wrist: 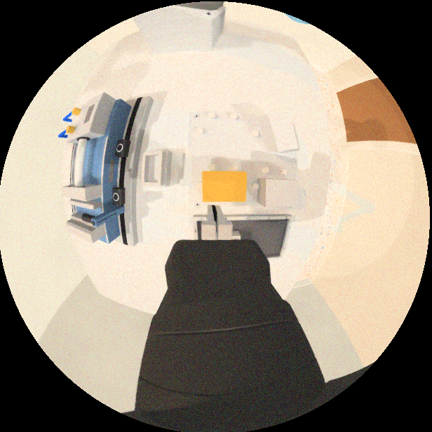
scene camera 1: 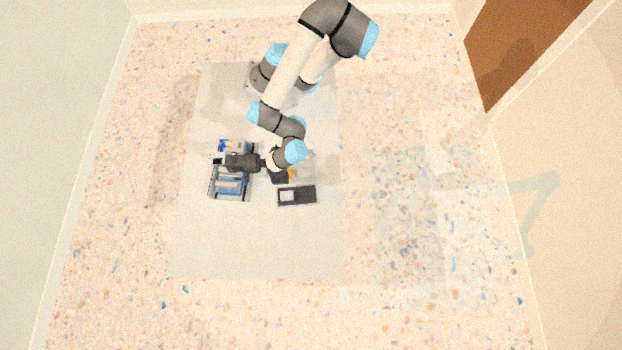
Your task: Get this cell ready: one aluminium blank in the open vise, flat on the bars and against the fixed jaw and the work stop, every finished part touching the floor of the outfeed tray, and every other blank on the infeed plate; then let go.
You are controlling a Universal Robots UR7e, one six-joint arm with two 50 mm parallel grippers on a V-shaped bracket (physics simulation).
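Places are measured from the arm's base along level axes (x right, y ahead, z up), in metres.
Pixels of known places: arm's base, origin of its link: [scene camera 1: 263, 80].
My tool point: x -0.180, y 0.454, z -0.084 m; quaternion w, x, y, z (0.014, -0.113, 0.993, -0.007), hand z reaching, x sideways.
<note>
Ahead of a thing's pixels: the offset from my tool point to its top centre. "*": to the spot under its first point.
The blue vise @[dx +0.245, dy -0.021, dz +0.026 m] [scene camera 1: 230, 188] [wrist: 114, 170] stands at the left with its jaws apart; the work stop [wrist: 107, 216] reaches across beside the lower jaw [wrist: 85, 228]. A pale strip shows between the jaws; I cannot tell whether it is a bar. A pale pocketed part [wrist: 156, 167] is between the vise and the infeed plate [wrist: 194, 152]. A grey block [wrist: 279, 192] and a tilted pale block [wrist: 286, 137] are at the plate's right. The dark outfeed tray [scene camera 1: 306, 194] [wrist: 286, 235] holds a pale part @[dx -0.033, dy +0.063, dz -0.032 m] [scene camera 1: 286, 195], mostly hidden in the wrist view. My gripper [wrist: 216, 230] is shut and empty above the tray's left end.
An orange block @[dx -0.006, dy -0.036, dz -0.029 m] [scene camera 1: 290, 174] [wrist: 224, 186] is above or on the plate, which has several pale pegs. A second gripper [scene camera 1: 242, 162] on the bracket points left over the vise. Blue and yellow fittings @[* dx +0.321, dy -0.124, dz -0.021 m] [scene camera 1: 223, 145] [wrist: 70, 120] are at the vise's back end.
</note>
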